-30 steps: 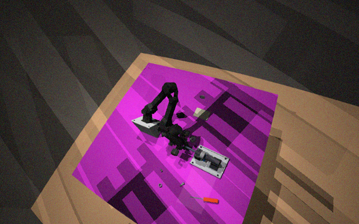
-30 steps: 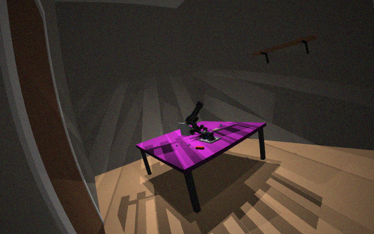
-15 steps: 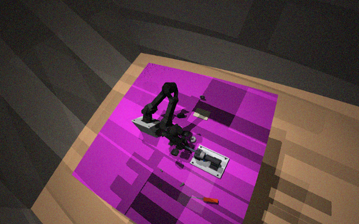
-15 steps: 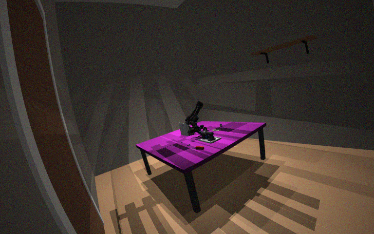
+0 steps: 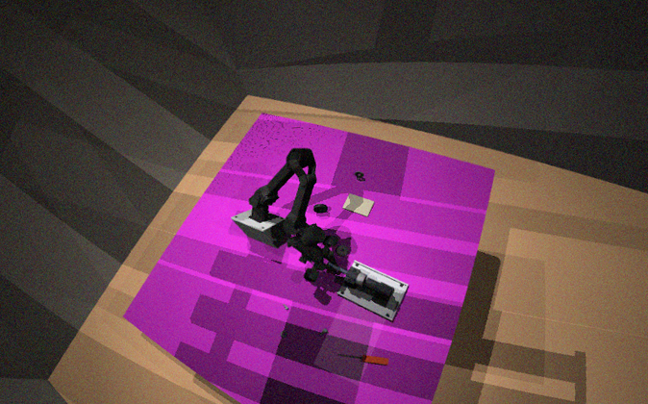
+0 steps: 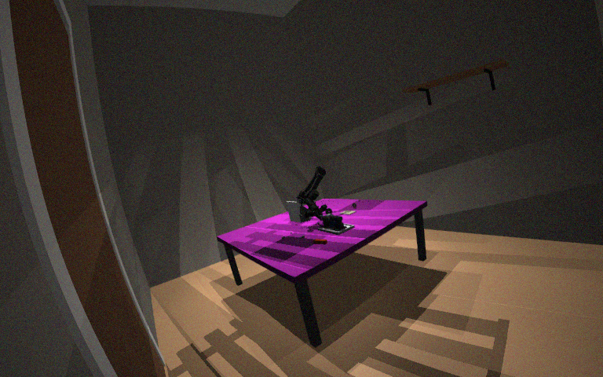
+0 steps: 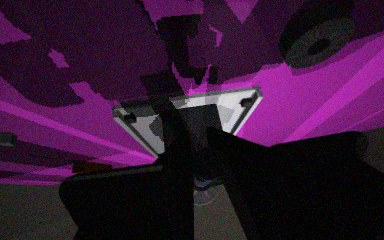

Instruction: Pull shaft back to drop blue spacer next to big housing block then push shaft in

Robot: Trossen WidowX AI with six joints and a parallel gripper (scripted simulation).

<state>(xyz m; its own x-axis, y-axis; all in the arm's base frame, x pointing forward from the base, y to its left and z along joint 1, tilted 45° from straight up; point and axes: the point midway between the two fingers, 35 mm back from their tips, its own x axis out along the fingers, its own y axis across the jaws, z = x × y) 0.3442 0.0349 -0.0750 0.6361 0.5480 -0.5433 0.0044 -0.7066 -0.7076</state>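
Right now my gripper tip is 120 mm short of the blue spacer and 20 mm above it. Also, from my gripper tip: black disc (210 mm to the left, 200 mm behind, 20 mm below); dark shaft (40 mm ahead, 30 mm above); grey ring (90 mm to the left, 50 mm below, 30 mm behind).
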